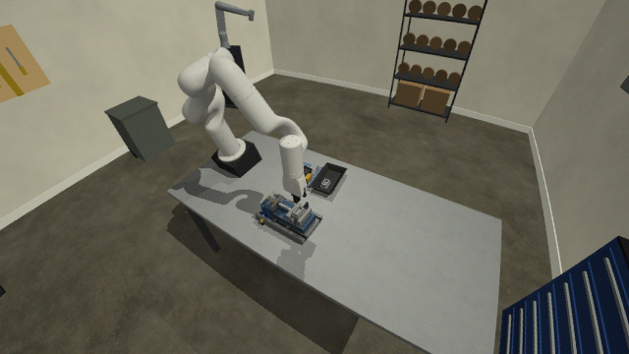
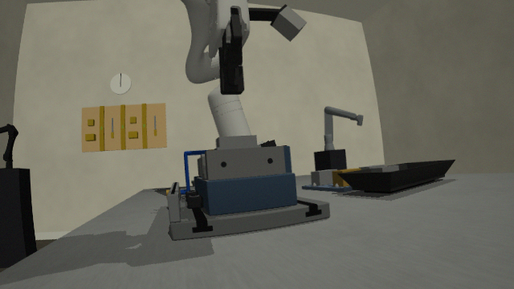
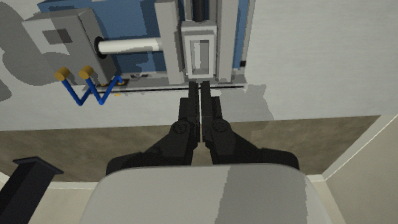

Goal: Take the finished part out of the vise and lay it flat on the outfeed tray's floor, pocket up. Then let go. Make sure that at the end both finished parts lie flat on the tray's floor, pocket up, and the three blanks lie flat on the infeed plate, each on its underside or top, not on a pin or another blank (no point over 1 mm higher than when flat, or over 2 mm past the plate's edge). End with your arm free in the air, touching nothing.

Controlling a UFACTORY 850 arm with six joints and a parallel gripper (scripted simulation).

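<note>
The screw rod lies 120 mm below my hand, 80 mm behind it and 20 mm to the left of it. From my hand the other things lie so: blue fixture plate: 360 mm to the left, 200 mm below, 120 mm behind; then yellow block: 310 mm to the left, 170 mm below, 80 mm behind.
</note>
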